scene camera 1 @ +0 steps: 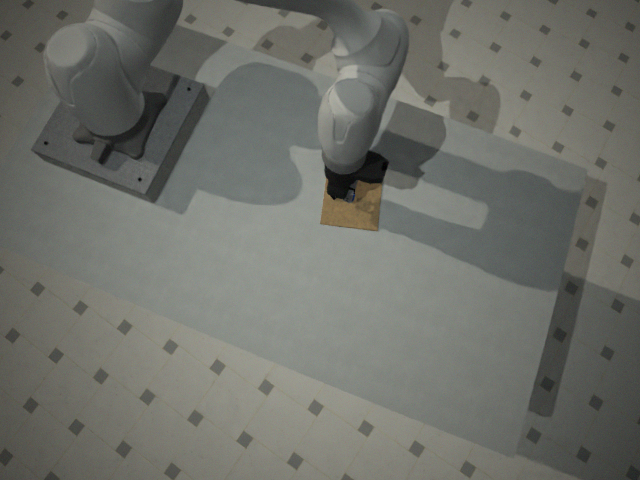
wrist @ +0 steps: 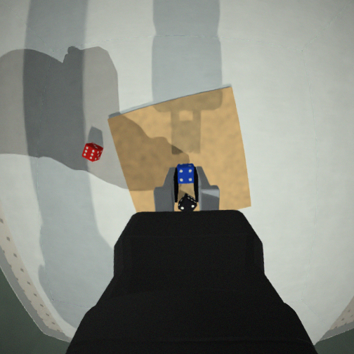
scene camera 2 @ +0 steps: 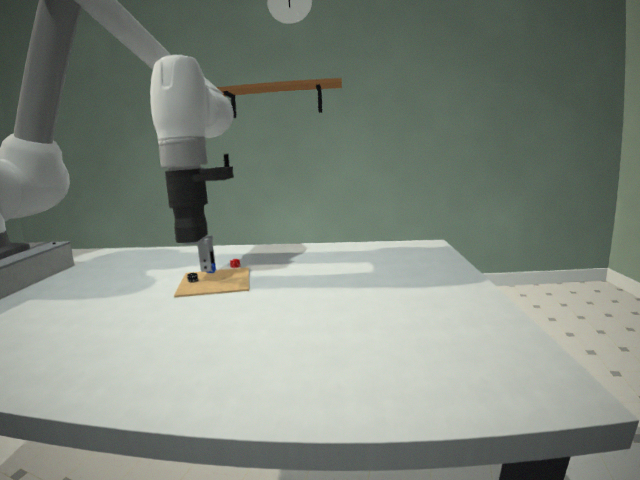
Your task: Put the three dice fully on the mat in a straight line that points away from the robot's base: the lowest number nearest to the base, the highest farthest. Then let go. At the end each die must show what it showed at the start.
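Seen in the pictures: gripper, between the fingertips: [scene camera 1: 348, 196] [scene camera 2: 208, 269]; arm's base, origin of its link: [scene camera 1: 121, 119].
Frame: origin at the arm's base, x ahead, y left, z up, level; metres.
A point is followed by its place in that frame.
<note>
The wooden mat [scene camera 1: 336, 214] @(x 0.574, y -0.060, z -0.062 m) [scene camera 2: 227, 284] @(x 0.634, y -0.042, z -0.061 m) [wrist: 227, 150] lies flat on the table. My gripper [scene camera 1: 351, 193] @(x 0.591, y -0.016, z -0.038 m) [scene camera 2: 208, 266] @(x 0.591, y -0.016, z -0.038 m) [wrist: 185, 177] points down over the mat, shut on the blue die [scene camera 1: 350, 195] [scene camera 2: 211, 269] [wrist: 185, 173], which is held a little above it with four pips facing the wrist camera. The black die [scene camera 2: 192, 277] @(x 0.558, y -0.025, z -0.050 m) [wrist: 187, 203] rests on the mat nearer the base; it is partly hidden in the wrist view, where two pips show. The red die [scene camera 2: 235, 263] @(x 0.625, y 0.079, z -0.055 m) [wrist: 92, 152] lies on the table beside the mat, a six-pip face visible. The arm hides it in scene camera 1.
The robot's base block [scene camera 1: 178, 116] @(x 0.133, y 0.048, z 0.000 m) [scene camera 2: 43, 263] @(x 0.153, y 0.046, z -0.029 m) stands on the table [scene camera 1: 289, 320] @(x 0.543, y -0.338, z -0.066 m) [scene camera 2: 336, 361] @(x 0.828, y -0.325, z -0.065 m) at the left in both scene views. Shadows of the arm fall across the table and part of the mat. A wooden wall shelf [scene camera 2: 289, 84] is behind the table.
</note>
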